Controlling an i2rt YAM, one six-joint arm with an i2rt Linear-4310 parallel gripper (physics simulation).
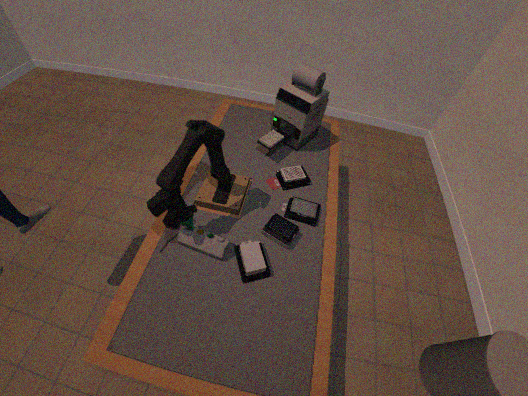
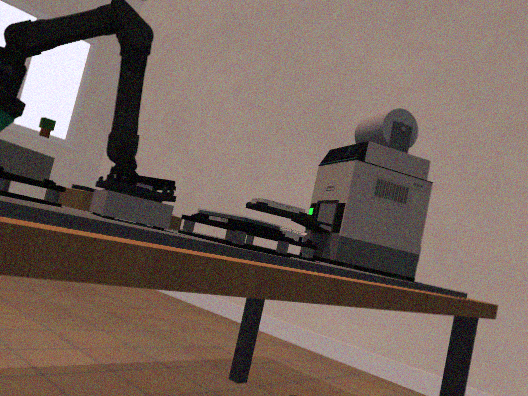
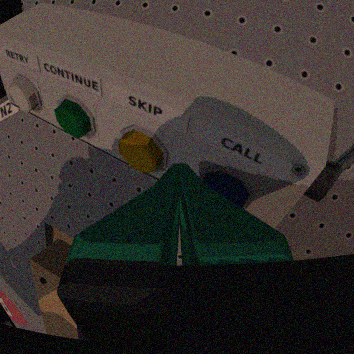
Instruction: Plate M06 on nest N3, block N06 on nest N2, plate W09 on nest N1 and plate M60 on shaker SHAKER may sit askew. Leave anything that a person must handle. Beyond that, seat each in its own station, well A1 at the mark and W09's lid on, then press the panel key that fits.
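My gripper (image 3: 179, 175) (image 1: 189, 225) is shut and empty. Its green fingertips are over the front of the key panel (image 3: 165, 60) (image 1: 202, 245), between the yellow SKIP key (image 3: 141, 151) and the blue CALL key (image 3: 226, 188), which is partly hidden by a finger. The green CONTINUE key (image 3: 73, 118) and white RETRY key (image 3: 25, 96) are farther left. A pale block (image 1: 252, 257) sits in a black nest beside the panel. A grey plate (image 1: 303, 208) and a pale welled plate (image 1: 292, 173) sit in black nests. A pale plate (image 1: 271, 140) (image 2: 280, 206) is on the instrument's tray. Seating and well A1 are too small to judge.
The tall instrument (image 1: 300, 112) (image 2: 380, 200) with a green light stands at the far end. A dark rectangular piece (image 1: 281, 228) lies between nests. The arm's wooden base board (image 1: 240, 192) is behind the panel. A cable runs off the panel's CALL end. A person's leg (image 1: 12, 210) shows at left.
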